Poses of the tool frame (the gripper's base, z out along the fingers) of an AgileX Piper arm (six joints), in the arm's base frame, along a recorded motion.
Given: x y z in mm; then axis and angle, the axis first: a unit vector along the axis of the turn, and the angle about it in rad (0 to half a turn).
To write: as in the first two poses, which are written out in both.
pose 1, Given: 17.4, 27.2, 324.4, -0.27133, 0.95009, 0.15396, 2.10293
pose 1, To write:
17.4, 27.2, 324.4
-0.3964, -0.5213, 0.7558
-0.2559, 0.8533, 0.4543
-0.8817, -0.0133, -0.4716

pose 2, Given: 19.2, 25.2, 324.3, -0.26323, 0.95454, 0.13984, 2.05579
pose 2, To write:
19.2, 25.2, 324.3
-0.3646, -0.4921, 0.7905
-0.2447, 0.8697, 0.4286
-0.8984, -0.0372, -0.4375

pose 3, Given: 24.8, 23.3, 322.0, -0.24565, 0.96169, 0.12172, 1.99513
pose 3, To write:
24.8, 23.3, 322.0
-0.3265, -0.4444, 0.8342
-0.2226, 0.8939, 0.3891
-0.9186, -0.0586, -0.3908

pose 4, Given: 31.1, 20.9, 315.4, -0.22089, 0.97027, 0.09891, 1.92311
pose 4, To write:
31.1, 20.9, 315.4
-0.2794, -0.3811, 0.8813
-0.1954, 0.9212, 0.3364
-0.9401, -0.0782, -0.3319

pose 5, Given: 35.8, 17.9, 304.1, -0.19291, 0.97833, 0.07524, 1.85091
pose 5, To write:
35.8, 17.9, 304.1
-0.2290, -0.3132, 0.9217
-0.1686, 0.9453, 0.2794
-0.9587, -0.0914, -0.2692

